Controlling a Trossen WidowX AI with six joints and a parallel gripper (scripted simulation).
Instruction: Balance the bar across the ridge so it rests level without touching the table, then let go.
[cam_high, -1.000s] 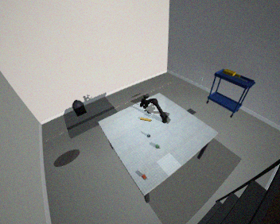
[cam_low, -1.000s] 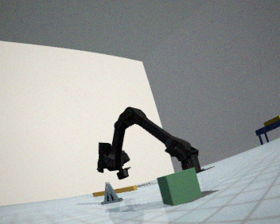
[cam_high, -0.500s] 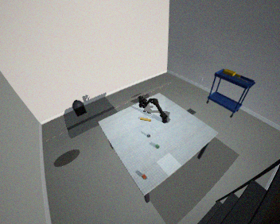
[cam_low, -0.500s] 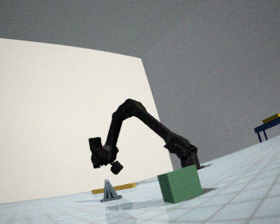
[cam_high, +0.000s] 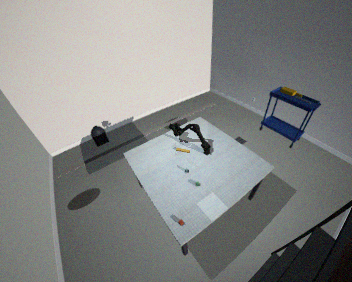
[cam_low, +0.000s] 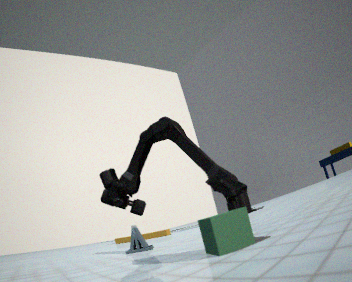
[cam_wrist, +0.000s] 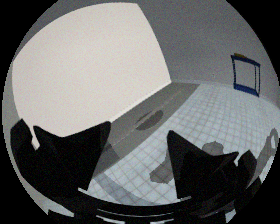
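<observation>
Right now the yellow bar is 130 mm ahead of my gripper tip, 320 mm to the left of it and 140 mm below it. Also, from my gripper tip: green block (300 mm ahead, 810 mm to the left, 130 mm below); red object (660 mm ahead, 1030 mm to the left, 130 mm below).
</observation>
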